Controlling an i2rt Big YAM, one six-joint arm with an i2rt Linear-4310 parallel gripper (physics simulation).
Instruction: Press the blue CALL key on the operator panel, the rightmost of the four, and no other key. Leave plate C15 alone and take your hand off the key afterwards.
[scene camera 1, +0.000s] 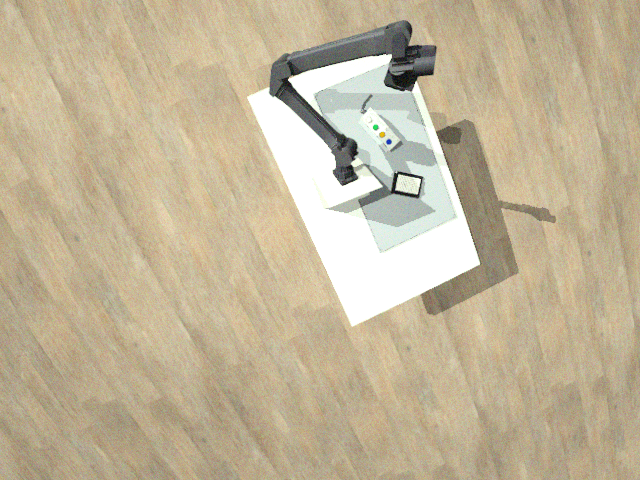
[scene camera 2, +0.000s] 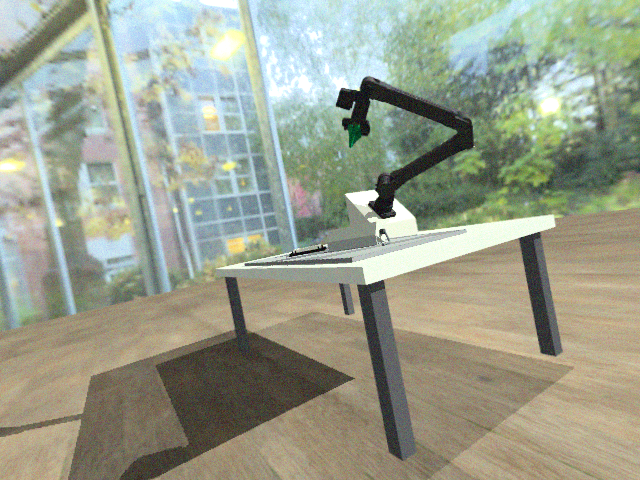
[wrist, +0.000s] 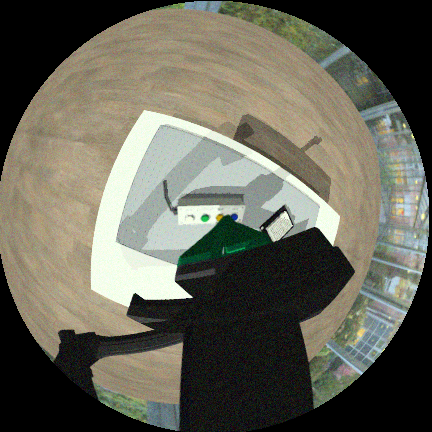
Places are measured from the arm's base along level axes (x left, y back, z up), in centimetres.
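Where they show: gripper, between the fingertips: (scene camera 1: 403, 85) (scene camera 2: 350, 146) (wrist: 227, 220); arm's base, origin of its link: (scene camera 1: 344, 175) (scene camera 2: 381, 210).
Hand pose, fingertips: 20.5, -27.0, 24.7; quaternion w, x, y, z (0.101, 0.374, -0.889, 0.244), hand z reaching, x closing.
Each offset is from my fingertips to the top centre of the thing, as dx, dy, dz. "*": to the spot under its first point. Level surfaces: height alone.
The operator panel @[-4.7, -1.7, -29.4] (scene camera 1: 384, 137) (wrist: 212, 214) is a white box with a row of white, green, yellow and blue keys. The blue CALL key @[-12.5, -2.6, -30.3] (scene camera 1: 388, 141) (wrist: 234, 217) is at the right end in the wrist view. The yellow key @[-7.9, -0.6, -30.3] (scene camera 1: 382, 134) (wrist: 219, 217) is beside it, partly hidden by my fingertips there. Plate C15 @[-37.0, -6.7, -35.2] (scene camera 1: 407, 184) (wrist: 279, 225) appears to be the black-framed pale plate to the right of the panel. My gripper (scene camera 2: 351, 146) (wrist: 227, 220) is shut, its green fingers together with nothing between them. It hangs high above the table, apart from the panel.
The grey mat @[dz -37.7] (scene camera 1: 382, 242) (wrist: 137, 170) lies on the white table (scene camera 1: 356, 289) (scene camera 2: 460, 248) (wrist: 107, 250). A dark cable @[* +11.3, -1.6, -37.7] (scene camera 1: 366, 103) (wrist: 167, 192) runs from the panel's white-key end. The arm stands on a white sloped block (scene camera 1: 341, 197) (scene camera 2: 403, 225) at the mat's edge.
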